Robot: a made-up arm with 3 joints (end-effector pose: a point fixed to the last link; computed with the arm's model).
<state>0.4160 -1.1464 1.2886</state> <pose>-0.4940 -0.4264 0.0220 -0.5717 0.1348 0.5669 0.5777</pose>
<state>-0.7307 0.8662 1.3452</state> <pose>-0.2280 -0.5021 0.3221 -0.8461 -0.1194 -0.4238 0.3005</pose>
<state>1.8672 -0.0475 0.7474</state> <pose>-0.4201 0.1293 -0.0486 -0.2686 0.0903 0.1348 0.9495</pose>
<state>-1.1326 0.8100 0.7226</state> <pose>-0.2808 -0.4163 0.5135 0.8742 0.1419 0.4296 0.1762</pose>
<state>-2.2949 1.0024 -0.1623</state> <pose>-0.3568 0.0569 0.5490 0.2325 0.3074 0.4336 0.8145</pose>
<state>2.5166 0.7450 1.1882</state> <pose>-0.3210 0.2784 0.2010 0.2400 0.4402 0.0077 0.8652</pose>
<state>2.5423 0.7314 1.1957</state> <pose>-0.3219 0.2791 0.2129 0.2556 0.4353 0.0152 0.8631</pose>
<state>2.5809 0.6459 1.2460</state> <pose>-0.3293 0.2772 0.2391 0.3008 0.4006 0.0381 0.8646</pose>
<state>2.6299 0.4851 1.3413</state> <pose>-0.3465 0.2692 0.2769 0.3743 0.3335 0.0788 0.8616</pose>
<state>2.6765 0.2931 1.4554</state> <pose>-0.3721 0.2545 0.3122 0.4526 0.2521 0.1293 0.8455</pose>
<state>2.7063 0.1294 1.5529</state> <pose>-0.3976 0.2393 0.3328 0.5095 0.1829 0.1749 0.8224</pose>
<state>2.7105 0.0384 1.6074</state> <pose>-0.4130 0.2311 0.3371 0.5334 0.1458 0.2011 0.8086</pose>
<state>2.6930 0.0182 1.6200</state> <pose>-0.4169 0.2308 0.3313 0.5310 0.1391 0.2065 0.8099</pose>
